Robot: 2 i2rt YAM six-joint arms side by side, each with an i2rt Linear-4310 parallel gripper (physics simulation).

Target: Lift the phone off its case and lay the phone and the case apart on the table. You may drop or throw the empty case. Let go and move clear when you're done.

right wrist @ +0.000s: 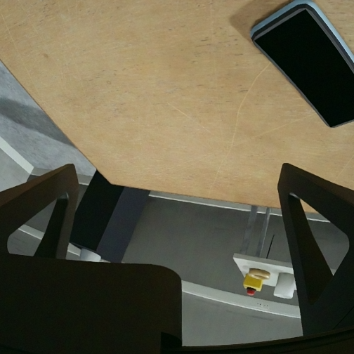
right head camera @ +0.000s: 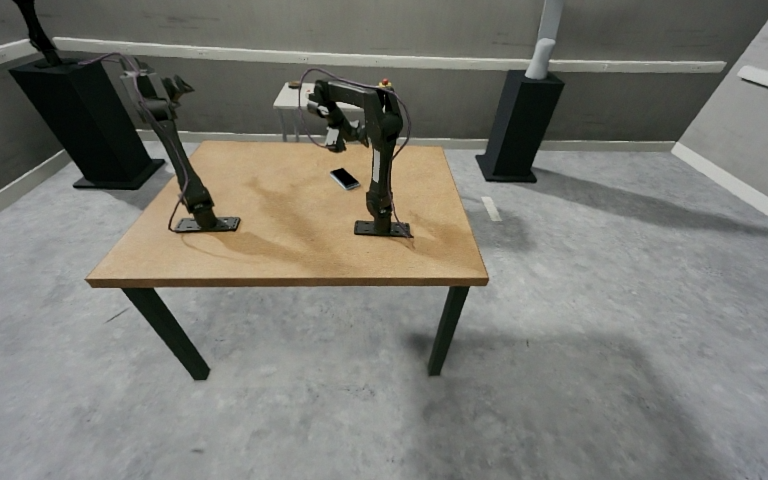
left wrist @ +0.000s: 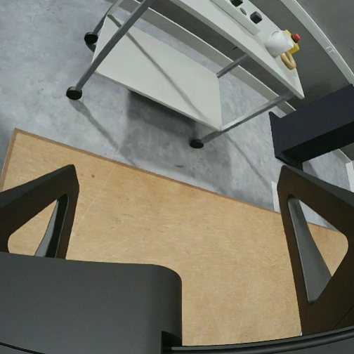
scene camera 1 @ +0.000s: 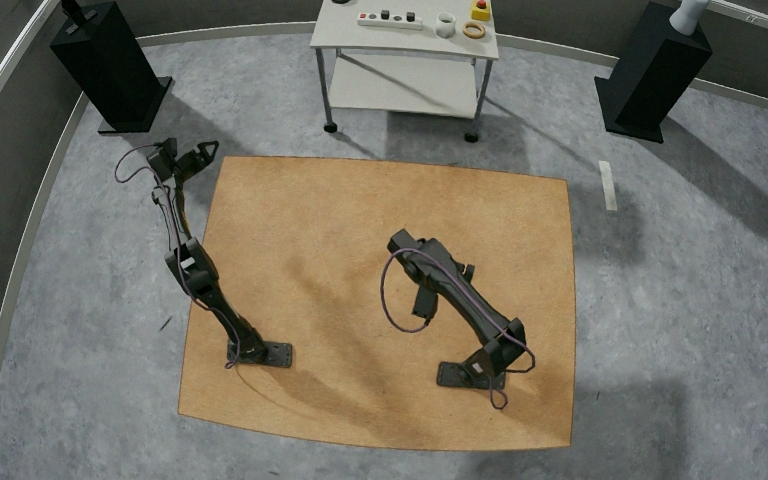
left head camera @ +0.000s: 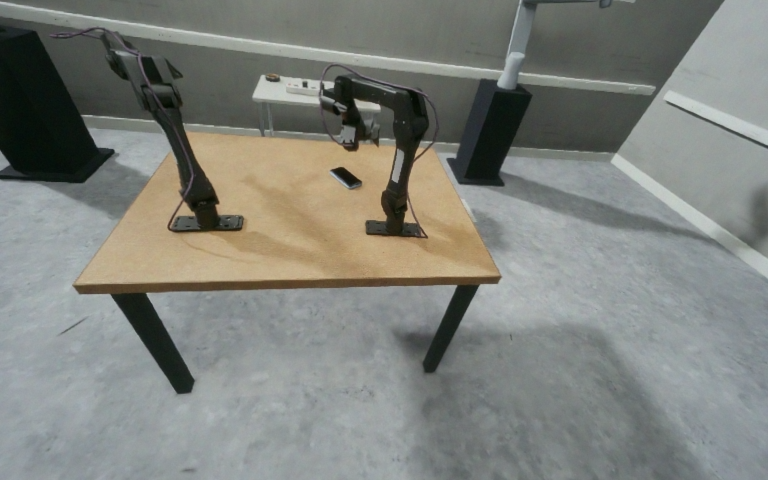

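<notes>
The black-screened phone point(left head camera: 345, 177) point(right head camera: 344, 177) point(right wrist: 312, 67) lies face up on the table, seated in its light blue case point(right wrist: 331, 26), whose rim shows around it at the top right of the right wrist view. In scene camera 1 the right arm hides both. My right gripper point(left head camera: 373, 134) point(right head camera: 362, 134) point(right wrist: 177, 174) is open and empty, raised above the table near the phone, its fingers pointing away from it. My left gripper point(right head camera: 184, 84) point(scene camera 1: 211, 149) point(left wrist: 177, 175) is open and empty, high beyond the table's left edge, far from the phone.
A white trolley point(scene camera 1: 404, 46) point(left wrist: 160, 82) stands behind the wooden table point(left head camera: 271, 266) point(scene camera 1: 339, 186), carrying a power strip point(scene camera 1: 389, 21), a white mug point(scene camera 1: 445, 25) and a wooden ring point(scene camera 1: 465, 30). Black pedestals point(scene camera 1: 107, 67) point(scene camera 1: 651, 79) stand at the back left and back right.
</notes>
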